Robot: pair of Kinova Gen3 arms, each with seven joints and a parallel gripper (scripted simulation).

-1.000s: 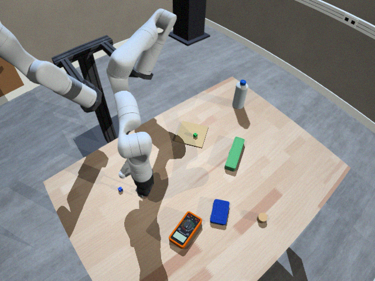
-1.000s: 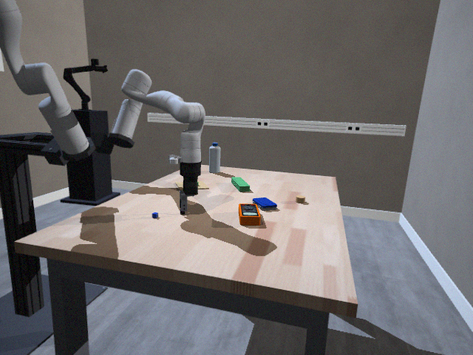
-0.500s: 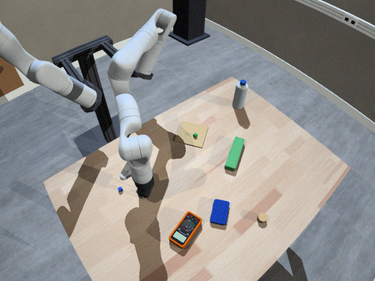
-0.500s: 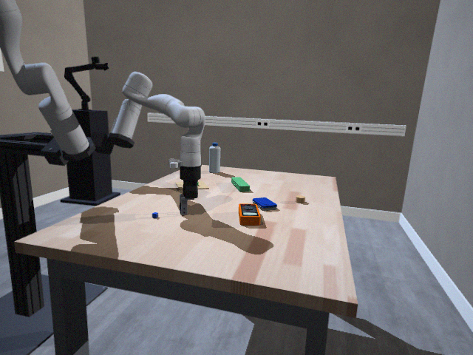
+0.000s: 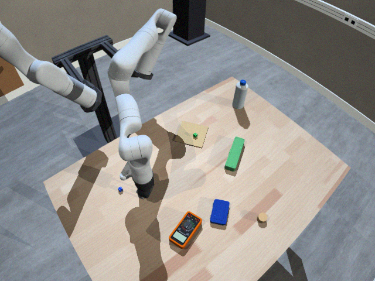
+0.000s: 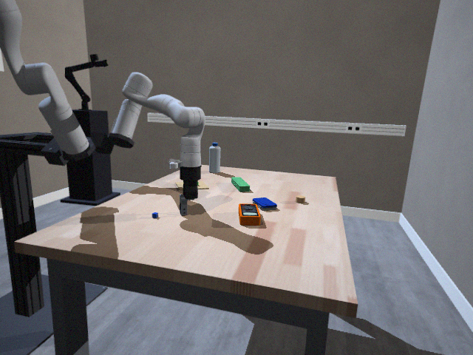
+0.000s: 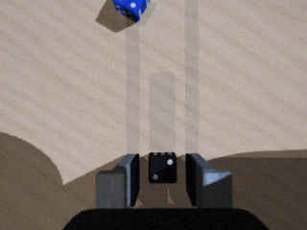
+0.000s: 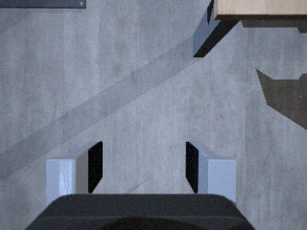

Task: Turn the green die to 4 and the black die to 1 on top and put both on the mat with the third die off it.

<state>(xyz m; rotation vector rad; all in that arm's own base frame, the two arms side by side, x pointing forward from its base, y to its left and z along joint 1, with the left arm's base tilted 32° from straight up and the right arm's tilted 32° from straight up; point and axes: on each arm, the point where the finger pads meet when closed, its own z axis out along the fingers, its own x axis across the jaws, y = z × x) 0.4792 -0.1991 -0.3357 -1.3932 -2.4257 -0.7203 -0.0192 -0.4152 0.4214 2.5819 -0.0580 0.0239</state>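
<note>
The black die lies 10 mm below my left hand. From my left hand the other things lie so: blue die (80 mm behind, 60 mm to the right, 10 mm below); then green die (390 mm to the left, 80 mm behind, 10 mm below); then blue box (280 mm ahead, 180 mm to the left, 10 mm below).
</note>
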